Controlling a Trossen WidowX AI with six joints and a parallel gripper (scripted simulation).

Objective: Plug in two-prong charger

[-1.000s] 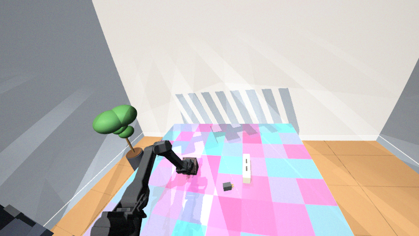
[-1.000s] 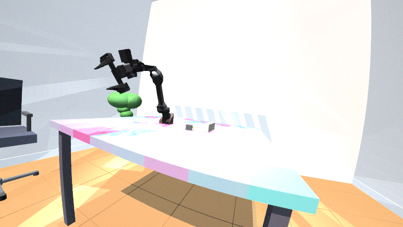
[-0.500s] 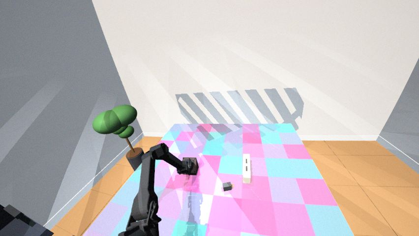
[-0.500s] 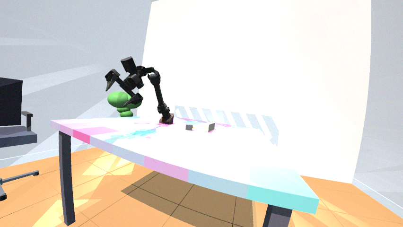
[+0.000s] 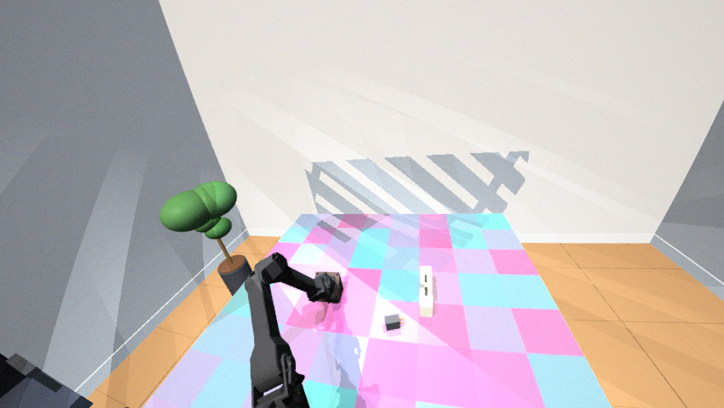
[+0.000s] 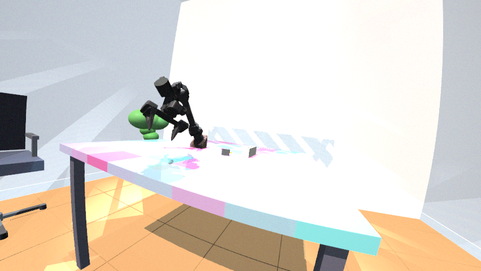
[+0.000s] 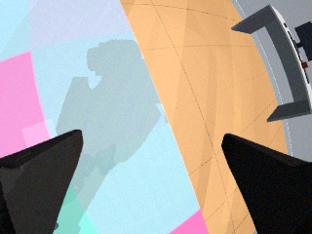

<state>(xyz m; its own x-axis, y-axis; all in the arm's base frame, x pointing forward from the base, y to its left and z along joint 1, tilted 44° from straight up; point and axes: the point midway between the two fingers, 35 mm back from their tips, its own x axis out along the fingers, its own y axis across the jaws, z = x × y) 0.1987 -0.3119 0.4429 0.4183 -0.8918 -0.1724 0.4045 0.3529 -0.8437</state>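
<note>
The two-prong charger is 450 mm to the left of my gripper tip, 100 mm below it and 70 mm ahead of it.
</note>
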